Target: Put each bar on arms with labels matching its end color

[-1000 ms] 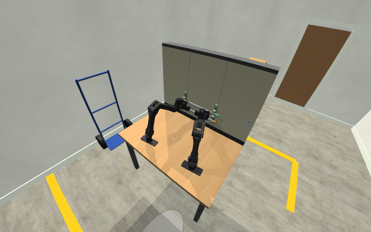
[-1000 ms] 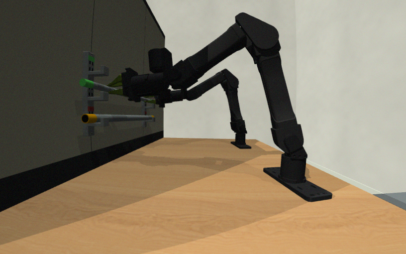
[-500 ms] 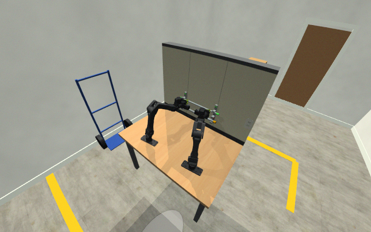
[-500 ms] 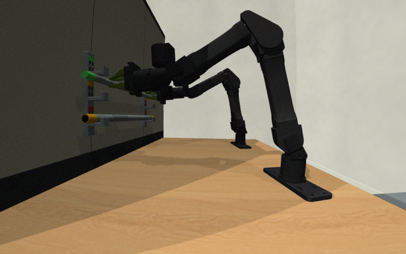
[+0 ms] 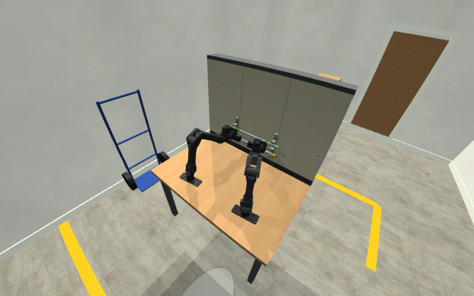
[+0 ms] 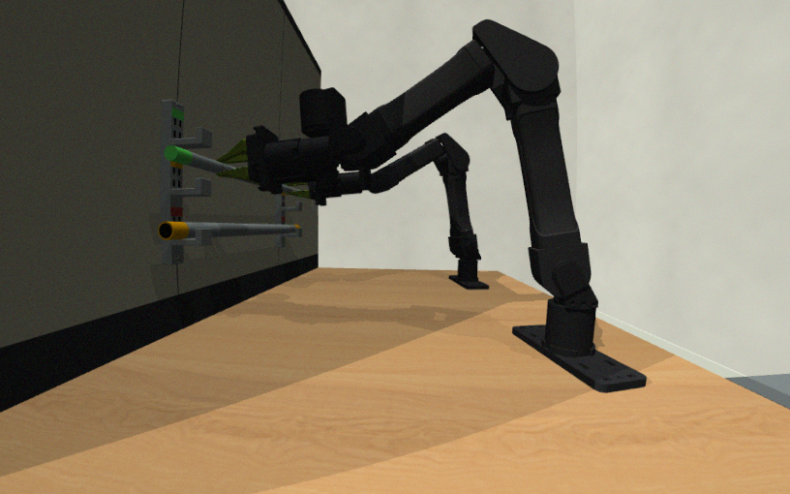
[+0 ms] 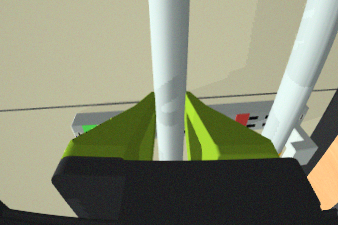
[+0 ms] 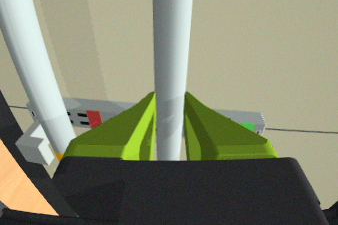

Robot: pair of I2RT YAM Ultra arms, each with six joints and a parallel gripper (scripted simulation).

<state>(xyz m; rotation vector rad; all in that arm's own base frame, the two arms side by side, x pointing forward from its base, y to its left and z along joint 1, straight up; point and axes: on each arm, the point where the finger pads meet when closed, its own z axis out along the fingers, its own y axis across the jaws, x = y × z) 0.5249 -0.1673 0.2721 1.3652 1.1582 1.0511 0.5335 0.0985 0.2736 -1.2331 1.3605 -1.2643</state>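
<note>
Now: the green-ended bar 15 cm to the right of my left hand. From my left hand the other things lie so: orange-ended bar (1 cm ahead, 15 cm to the right, 11 cm below); wall panel (11 cm ahead, 17 cm to the right, 15 cm above).
Now: right hand 1 cm short of the green-ended bar and 15 cm to the right of it. The rest, counted from my right hand: orange-ended bar 3 cm ahead, 15 cm to the left, 11 cm below; then wall panel 13 cm ahead, 13 cm to the left, 15 cm above.
</note>
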